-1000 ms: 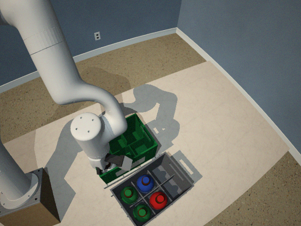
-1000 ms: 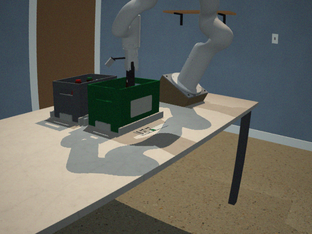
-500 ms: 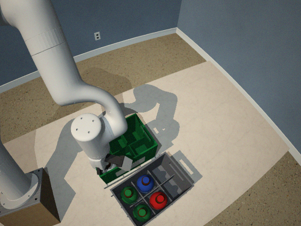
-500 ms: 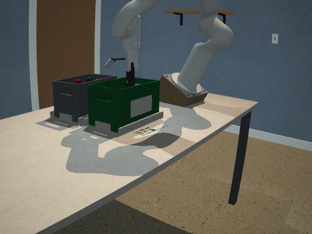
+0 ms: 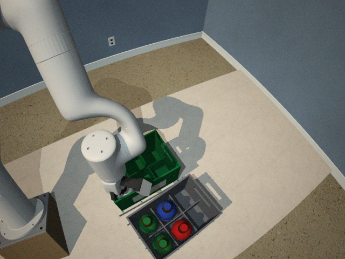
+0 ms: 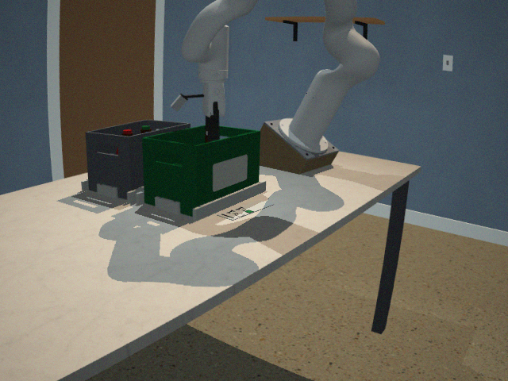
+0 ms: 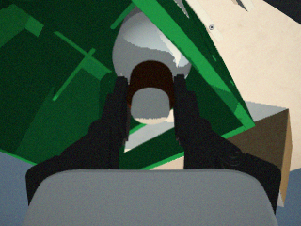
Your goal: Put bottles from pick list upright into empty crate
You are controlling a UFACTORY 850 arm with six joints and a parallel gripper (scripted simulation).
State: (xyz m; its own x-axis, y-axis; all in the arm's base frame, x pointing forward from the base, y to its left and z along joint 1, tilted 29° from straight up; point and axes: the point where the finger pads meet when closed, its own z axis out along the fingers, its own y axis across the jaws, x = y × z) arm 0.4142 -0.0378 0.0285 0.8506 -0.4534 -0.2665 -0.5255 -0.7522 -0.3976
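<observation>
Now: hand 70 mm above the whitish bottle. The rest, counted from my hand: green crate (80 mm ahead, 50 mm to the left, 80 mm below); then blue bottle (130 mm ahead, 130 mm to the right, 70 mm below); then green bottle (40 mm ahead, 150 mm to the right, 70 mm below).
</observation>
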